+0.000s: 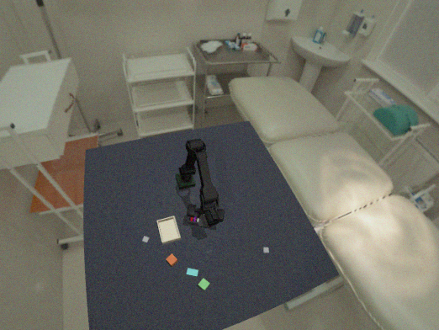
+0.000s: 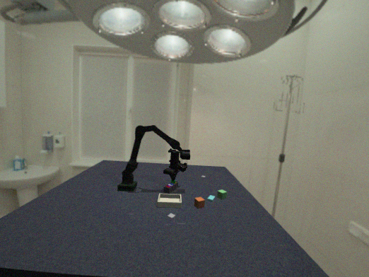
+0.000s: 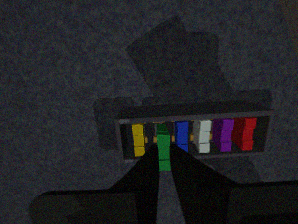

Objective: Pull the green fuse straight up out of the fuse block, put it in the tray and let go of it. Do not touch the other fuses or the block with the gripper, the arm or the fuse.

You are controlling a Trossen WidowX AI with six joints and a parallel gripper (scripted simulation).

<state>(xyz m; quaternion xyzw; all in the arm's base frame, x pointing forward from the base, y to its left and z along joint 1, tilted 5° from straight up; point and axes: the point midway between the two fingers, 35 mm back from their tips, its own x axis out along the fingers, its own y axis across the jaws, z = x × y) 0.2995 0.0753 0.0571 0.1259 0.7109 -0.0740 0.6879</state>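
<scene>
The white tray lies 200 mm to the right of my gripper tip, 50 mm below it and 20 mm ahead of it. Round my gripper tip: orange cube (190 mm to the right, 190 mm ahead, 30 mm below); then green cube (330 mm ahead, 50 mm to the right, 30 mm below); then cyan block (260 mm ahead, 100 mm to the right, 50 mm below).
</scene>
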